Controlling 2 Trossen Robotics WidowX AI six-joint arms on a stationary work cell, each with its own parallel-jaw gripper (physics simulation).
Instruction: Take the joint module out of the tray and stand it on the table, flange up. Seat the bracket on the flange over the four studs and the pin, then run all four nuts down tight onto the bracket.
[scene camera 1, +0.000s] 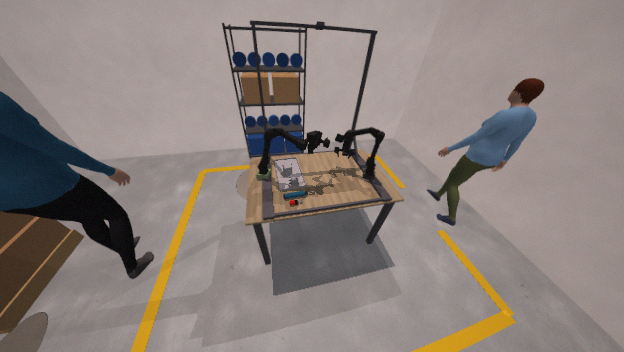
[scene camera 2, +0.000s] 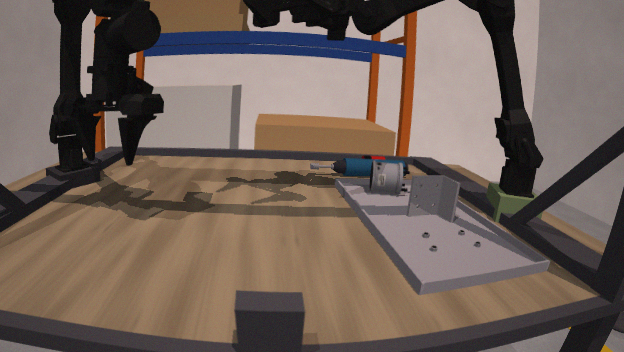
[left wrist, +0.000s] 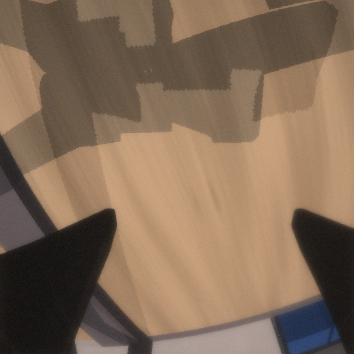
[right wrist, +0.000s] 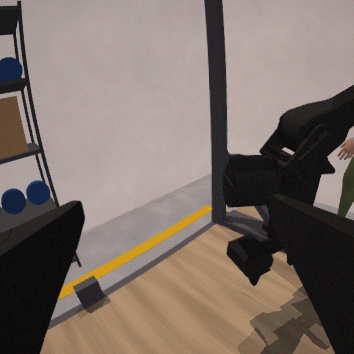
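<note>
The joint module, a grey cylinder, lies on its side at the far end of the tray, its studs toward the picture's right. The grey L-shaped bracket stands upright in the tray, nearer scene camera 2. The nuts lie spread on the tray floor before it. A blue driver with a socket lies beyond the tray. My left gripper is open and empty above the table, away from the tray. My right gripper is open and empty, raised high above the table.
A small red object lies beside the driver. The right arm's base stands by a green block. Dark frame bars edge the table, with a dark block at the edge near scene camera 2. Two people stand beside the cell.
</note>
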